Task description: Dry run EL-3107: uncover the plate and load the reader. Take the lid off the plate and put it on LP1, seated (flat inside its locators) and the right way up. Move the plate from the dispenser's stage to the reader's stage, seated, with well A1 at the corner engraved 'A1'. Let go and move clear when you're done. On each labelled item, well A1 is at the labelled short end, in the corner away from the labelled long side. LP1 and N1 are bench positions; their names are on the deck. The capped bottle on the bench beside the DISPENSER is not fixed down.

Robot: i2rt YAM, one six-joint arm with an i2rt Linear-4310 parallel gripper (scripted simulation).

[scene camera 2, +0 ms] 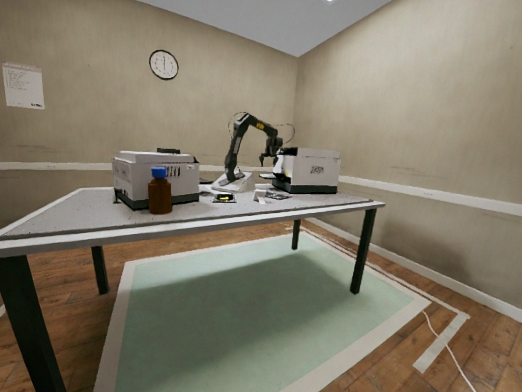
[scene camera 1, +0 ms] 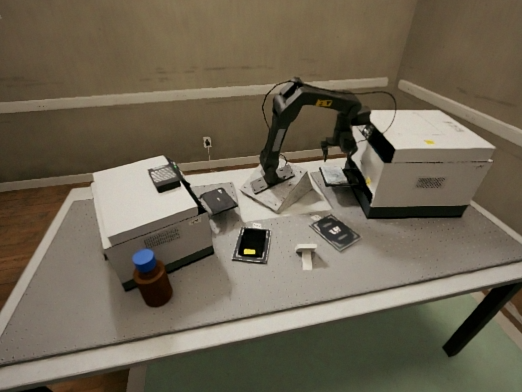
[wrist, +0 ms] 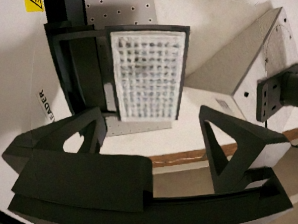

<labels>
blue-capped bottle: scene camera 2; scene camera 1; not seen in the wrist view (out of frame)
same spot on blue-capped bottle: [scene camera 2: 159, 190] = [scene camera 1: 148, 288]
</labels>
